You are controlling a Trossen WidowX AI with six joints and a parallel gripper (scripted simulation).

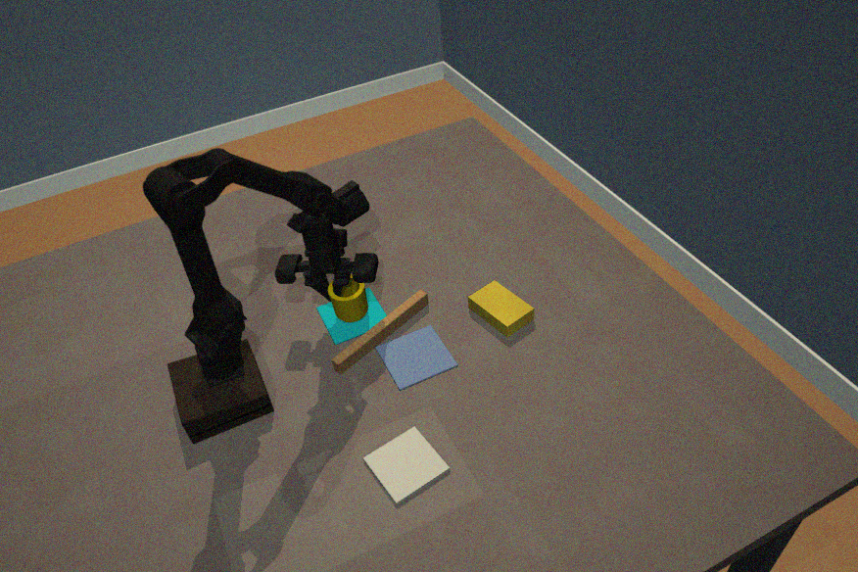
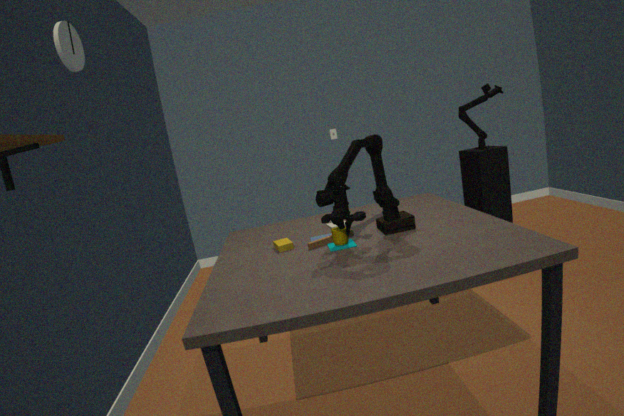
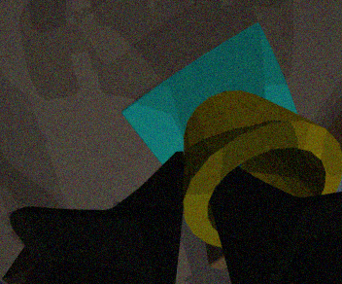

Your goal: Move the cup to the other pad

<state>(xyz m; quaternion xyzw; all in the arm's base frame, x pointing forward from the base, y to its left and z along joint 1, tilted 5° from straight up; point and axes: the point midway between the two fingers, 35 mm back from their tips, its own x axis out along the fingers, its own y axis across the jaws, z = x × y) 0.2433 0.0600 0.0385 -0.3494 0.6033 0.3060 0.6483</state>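
The wooden bar is 100 mm to the right of my gripper tip, 50 mm ahead of it and 40 mm below it. Also, from my gripper tip: yellow cup: 20 mm to the right, 20 mm ahead; then light blue pad: 180 mm to the right, 70 mm ahead, 50 mm below; then yellow block: 270 mm ahead, 180 mm to the right, 30 mm below.
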